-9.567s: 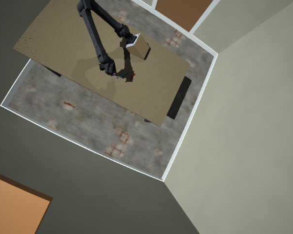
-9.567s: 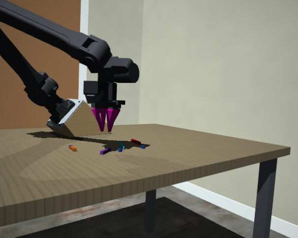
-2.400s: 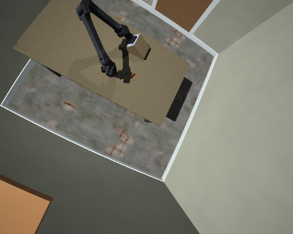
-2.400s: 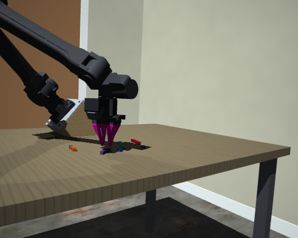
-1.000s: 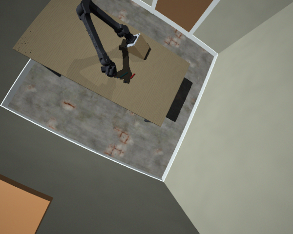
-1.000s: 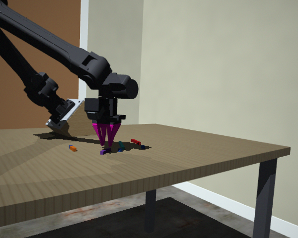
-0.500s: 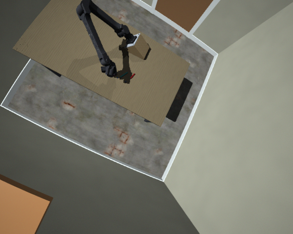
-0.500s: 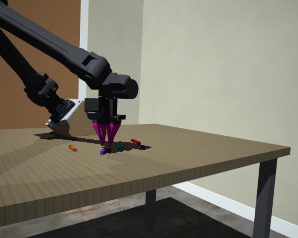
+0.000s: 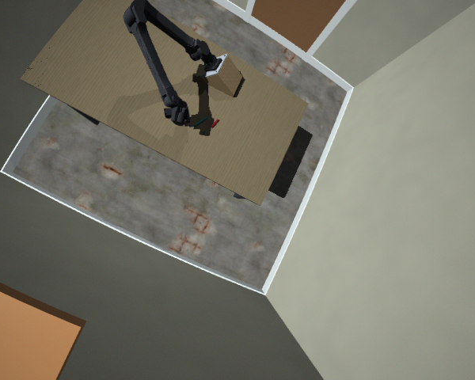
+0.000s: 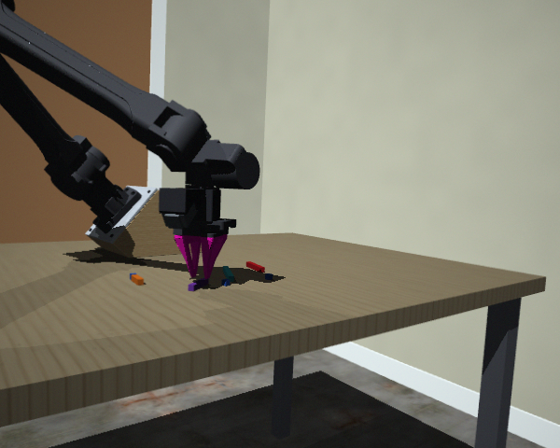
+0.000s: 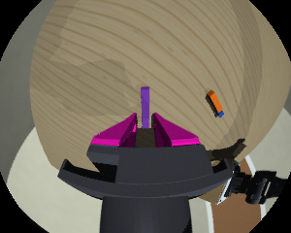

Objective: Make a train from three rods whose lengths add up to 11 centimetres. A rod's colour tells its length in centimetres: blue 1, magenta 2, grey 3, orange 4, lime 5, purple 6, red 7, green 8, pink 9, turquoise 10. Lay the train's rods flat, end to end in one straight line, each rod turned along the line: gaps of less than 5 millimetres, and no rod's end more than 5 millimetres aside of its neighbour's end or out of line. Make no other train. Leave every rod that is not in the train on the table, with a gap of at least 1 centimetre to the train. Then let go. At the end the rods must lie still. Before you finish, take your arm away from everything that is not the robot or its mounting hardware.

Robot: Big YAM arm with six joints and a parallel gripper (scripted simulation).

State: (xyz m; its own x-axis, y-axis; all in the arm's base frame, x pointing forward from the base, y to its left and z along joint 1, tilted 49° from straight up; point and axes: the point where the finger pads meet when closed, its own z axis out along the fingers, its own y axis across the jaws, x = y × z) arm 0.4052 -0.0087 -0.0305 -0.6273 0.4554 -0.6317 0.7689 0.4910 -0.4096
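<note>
My gripper is now 2 cm above the purple rod. Round my hand: turquoise rod: 9 cm to the left, 6 cm behind, 2 cm below; red rod: 17 cm to the left, 10 cm behind, 2 cm below; orange rod: 8 cm to the right, 7 cm behind, 2 cm below.
</note>
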